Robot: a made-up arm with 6 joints.
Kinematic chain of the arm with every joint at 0, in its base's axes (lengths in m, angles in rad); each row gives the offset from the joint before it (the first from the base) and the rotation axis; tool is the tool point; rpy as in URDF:
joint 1: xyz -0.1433 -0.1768 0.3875 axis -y
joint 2: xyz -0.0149 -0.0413 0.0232 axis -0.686 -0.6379 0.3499
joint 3: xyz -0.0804 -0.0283 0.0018 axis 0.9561 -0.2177 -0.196
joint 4: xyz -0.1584 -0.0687 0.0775 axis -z
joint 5: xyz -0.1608 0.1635 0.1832 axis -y
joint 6: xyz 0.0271 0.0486 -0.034 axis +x
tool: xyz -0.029 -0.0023 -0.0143 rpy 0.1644 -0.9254 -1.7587
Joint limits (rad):
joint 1: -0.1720..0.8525
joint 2: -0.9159..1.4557
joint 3: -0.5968..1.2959
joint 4: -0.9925..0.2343
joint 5: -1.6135..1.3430
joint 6: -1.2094..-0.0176
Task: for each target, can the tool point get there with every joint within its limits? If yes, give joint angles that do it. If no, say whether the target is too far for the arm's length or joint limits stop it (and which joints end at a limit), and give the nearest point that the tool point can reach.
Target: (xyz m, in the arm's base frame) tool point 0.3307 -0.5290 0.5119
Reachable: no: joint limits stop it (at a limit: joint 1, joint 2, joint 4, joint 5, joint 6) | nearest point -0.1789 -0.2895 0.8241 | short by 0.644 m
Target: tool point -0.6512 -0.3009 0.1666
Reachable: yes | joints 0.6788 -0.1894 1.0180 -0.7200 0.4403 -0.7423
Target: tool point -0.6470 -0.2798 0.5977
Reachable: yes | joints 0.0616 -0.0892 0.3450 -0.6688 0.7414 -0.6736
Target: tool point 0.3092 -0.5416 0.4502
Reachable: no: joint limits stop it (at a limit: joint 1, joint 2, joint 3, joint 4) | nearest point -0.2177 -0.7107 0.1048 | short by 0.652 m
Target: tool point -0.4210 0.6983 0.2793
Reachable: no: too far | nearest point -0.5659 0.0284 0.2270 | short by 0.687 m
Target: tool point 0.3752 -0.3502 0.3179
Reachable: no: joint limits stop it (at a limit: joint 1, joint 2, joint 3, joint 4, joint 6) | nearest point -0.1315 -0.2928 -0.0106 | short by 0.607 m
